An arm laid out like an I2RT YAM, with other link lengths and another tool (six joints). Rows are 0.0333 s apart.
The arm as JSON. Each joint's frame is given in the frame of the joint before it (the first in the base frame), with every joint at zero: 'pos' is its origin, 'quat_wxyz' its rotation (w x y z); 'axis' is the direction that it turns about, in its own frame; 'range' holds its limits. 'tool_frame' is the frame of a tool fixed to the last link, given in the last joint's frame.
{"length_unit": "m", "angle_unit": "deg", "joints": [
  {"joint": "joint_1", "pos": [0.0, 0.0, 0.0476], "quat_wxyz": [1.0, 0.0, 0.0, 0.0], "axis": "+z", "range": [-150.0, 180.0]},
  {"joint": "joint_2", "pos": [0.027, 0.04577, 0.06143], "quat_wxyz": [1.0, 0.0, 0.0, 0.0], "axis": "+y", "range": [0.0, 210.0]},
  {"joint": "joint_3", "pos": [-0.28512, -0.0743, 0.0], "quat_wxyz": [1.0, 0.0, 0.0, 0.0], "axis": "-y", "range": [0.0, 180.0]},
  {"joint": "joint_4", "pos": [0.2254, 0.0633, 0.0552], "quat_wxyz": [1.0, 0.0, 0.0, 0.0], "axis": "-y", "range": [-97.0, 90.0]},
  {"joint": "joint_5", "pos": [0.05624, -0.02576, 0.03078], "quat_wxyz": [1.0, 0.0, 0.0, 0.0], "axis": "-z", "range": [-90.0, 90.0]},
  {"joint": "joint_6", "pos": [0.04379, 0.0, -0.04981], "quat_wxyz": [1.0, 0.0, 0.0, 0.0], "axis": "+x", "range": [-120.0, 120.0]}
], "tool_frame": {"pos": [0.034, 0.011, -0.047], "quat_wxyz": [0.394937, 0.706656, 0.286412, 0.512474]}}
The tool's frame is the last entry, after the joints.
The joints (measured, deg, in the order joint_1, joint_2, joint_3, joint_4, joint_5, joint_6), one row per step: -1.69 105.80 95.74 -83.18 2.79 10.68; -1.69 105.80 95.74 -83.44 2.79 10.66; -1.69 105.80 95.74 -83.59 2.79 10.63; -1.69 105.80 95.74 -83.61 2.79 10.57; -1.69 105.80 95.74 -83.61 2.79 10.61; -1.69 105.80 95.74 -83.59 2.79 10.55; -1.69 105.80 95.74 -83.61 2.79 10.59; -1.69 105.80 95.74 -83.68 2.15 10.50; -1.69 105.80 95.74 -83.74 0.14 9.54; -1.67 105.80 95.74 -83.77 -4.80 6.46; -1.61 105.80 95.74 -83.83 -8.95 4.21; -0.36 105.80 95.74 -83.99 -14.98 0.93; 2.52 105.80 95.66 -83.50 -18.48 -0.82; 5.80 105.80 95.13 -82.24 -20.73 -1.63; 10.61 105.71 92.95 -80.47 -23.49 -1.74; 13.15 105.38 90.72 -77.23 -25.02 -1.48; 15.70 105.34 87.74 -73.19 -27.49 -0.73; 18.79 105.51 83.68 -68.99 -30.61 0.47; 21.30 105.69 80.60 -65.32 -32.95 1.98
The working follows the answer.
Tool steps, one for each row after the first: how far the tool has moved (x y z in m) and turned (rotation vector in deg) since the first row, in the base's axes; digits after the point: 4 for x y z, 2 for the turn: -0.0006 0.0000 0.0003 0.01 0.26 0.02; -0.0010 0.0000 0.0005 0.02 0.41 0.05; -0.0010 -0.0001 0.0005 0.02 0.43 0.11; -0.0010 0.0000 0.0005 0.02 0.43 0.07; -0.0010 -0.0001 0.0005 0.02 0.42 0.13; -0.0010 0.0000 0.0005 0.02 0.43 0.09; -0.0012 0.0008 0.0008 0.66 0.49 0.14; -0.0015 0.0028 0.0015 2.73 0.51 0.97; -0.0023 0.0071 0.0033 7.84 0.28 3.77; -0.0028 0.0111 0.0050 12.11 -0.05 5.81; -0.0044 0.0220 0.0077 18.31 -0.57 9.91; -0.0062 0.0381 0.0085 21.88 -1.03 14.32; -0.0083 0.0551 0.0066 24.19 -1.40 18.35; -0.0166 0.0795 0.0005 27.07 -0.17 22.90; -0.0203 0.0927 -0.0073 28.64 -0.86 25.33; -0.0246 0.1073 -0.0183 31.19 -1.10 27.17; -0.0337 0.1239 -0.0325 34.33 0.22 28.74; -0.0415 0.1371 -0.0435 36.66 1.17 29.61
Tool pose at each row, in the base's axes (x y z in m, rotation vector in deg; rounded; the steps above come from the unrounded poses): 0.2661 0.0169 0.2673 155.41 66.28 -31.00; 0.2655 0.0169 0.2676 155.41 66.37 -31.37; 0.2652 0.0169 0.2678 155.40 66.45 -31.58; 0.2651 0.0168 0.2678 155.36 66.53 -31.60; 0.2651 0.0169 0.2678 155.39 66.48 -31.60; 0.2651 0.0168 0.2678 155.35 66.56 -31.57; 0.2651 0.0168 0.2678 155.38 66.51 -31.60; 0.2650 0.0177 0.2681 155.88 66.96 -31.39; 0.2646 0.0197 0.2688 156.99 69.27 -30.39; 0.2638 0.0240 0.2706 159.00 75.94 -27.30; 0.2633 0.0280 0.2722 -157.72 -79.68 23.93; 0.2617 0.0388 0.2750 -150.73 -84.23 18.32; 0.2600 0.0549 0.2757 -145.47 -89.38 14.71; 0.2578 0.0720 0.2738 -141.25 -94.08 12.17; 0.2495 0.0964 0.2677 -135.20 -98.90 11.25; 0.2459 0.1096 0.2600 -132.56 -101.44 9.00; 0.2416 0.1241 0.2489 -129.30 -102.78 6.81; 0.2324 0.1408 0.2348 -124.98 -103.33 6.28; 0.2246 0.1540 0.2238 -122.02 -103.35 5.90

